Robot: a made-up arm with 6 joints.
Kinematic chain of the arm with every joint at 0, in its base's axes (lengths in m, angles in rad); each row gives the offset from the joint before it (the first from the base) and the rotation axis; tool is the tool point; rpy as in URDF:
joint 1: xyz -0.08 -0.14 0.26 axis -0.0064 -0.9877 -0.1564
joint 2: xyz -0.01 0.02 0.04 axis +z
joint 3: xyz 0 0.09 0.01 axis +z
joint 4: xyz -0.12 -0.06 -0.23 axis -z
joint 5: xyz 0 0.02 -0.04 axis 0.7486 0.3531 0.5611
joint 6: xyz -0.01 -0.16 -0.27 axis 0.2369 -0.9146 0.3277
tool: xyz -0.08 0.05 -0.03 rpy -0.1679 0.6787 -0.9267
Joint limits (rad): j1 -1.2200..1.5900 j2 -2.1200..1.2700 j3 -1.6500..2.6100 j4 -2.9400..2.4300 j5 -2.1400..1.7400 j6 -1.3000..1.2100
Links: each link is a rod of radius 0.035 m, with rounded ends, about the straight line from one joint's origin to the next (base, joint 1, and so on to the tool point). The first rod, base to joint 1, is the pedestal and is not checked.
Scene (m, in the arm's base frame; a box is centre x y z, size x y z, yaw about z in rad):
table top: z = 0
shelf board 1: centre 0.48 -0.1 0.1 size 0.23 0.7 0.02 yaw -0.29
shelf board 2: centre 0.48 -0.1 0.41 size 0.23 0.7 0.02 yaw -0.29
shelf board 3: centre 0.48 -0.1 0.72 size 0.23 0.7 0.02 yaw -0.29
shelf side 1: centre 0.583 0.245 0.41 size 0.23 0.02 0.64 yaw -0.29
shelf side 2: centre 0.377 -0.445 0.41 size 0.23 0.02 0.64 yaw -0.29
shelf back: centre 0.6 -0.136 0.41 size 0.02 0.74 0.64 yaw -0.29
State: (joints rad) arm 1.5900 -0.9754 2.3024 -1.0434 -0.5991 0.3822
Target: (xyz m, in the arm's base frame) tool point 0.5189 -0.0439 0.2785
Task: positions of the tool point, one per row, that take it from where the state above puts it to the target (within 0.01 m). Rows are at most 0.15 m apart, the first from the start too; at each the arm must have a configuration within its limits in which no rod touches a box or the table.
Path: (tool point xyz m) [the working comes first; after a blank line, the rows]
Joints at the target: 1.1710 -0.4723 2.6100 -0.8002 -0.3386 0.7221
Straight joint move there: touches shelf board 2.

1: 0.3491 -0.2064 0.5617
2: 0.3020 -0.1896 0.5648
3: 0.2569 -0.1805 0.5599
4: 0.2164 -0.1780 0.5492
5: 0.2521 -0.0523 0.5050
6: 0.2799 0.0222 0.4011
7: 0.2963 0.0225 0.2785
8: 0.3299 0.0387 0.2972
9: 0.3679 0.0445 0.3129
10: 0.4087 0.0388 0.3222
11: 0.4500 0.0213 0.3216
12: 0.4881 -0.0070 0.3078
13: 0.5189 -0.0439 0.2785

